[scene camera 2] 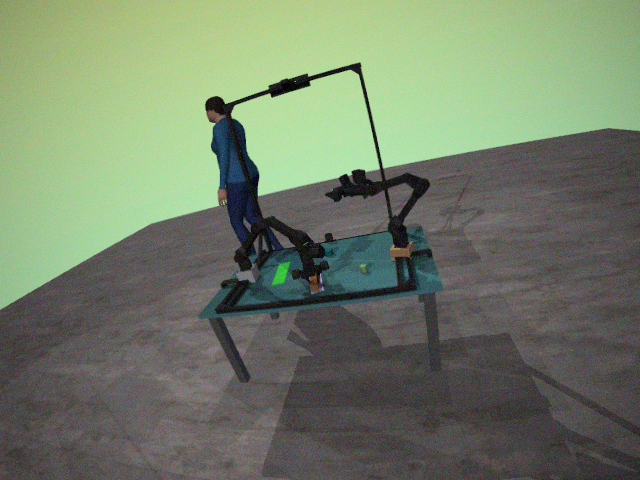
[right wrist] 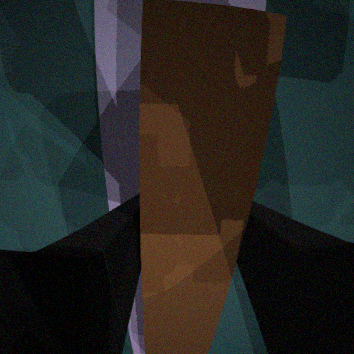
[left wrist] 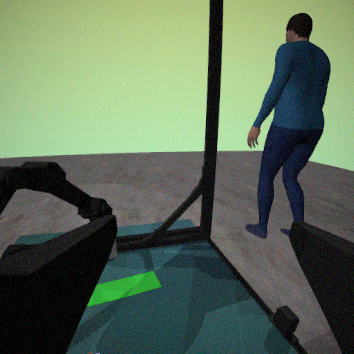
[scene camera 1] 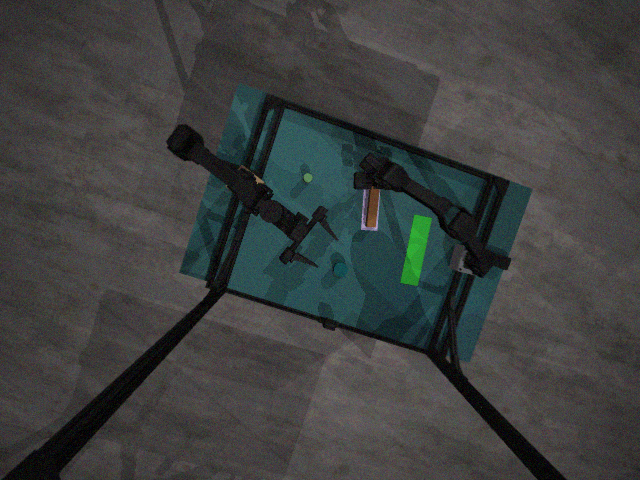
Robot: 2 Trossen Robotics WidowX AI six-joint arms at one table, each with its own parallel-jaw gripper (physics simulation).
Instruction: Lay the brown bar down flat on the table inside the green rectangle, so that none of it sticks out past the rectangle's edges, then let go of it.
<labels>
my left gripper: open, holds nothing
my right gripper: grips a brown bar
</labels>
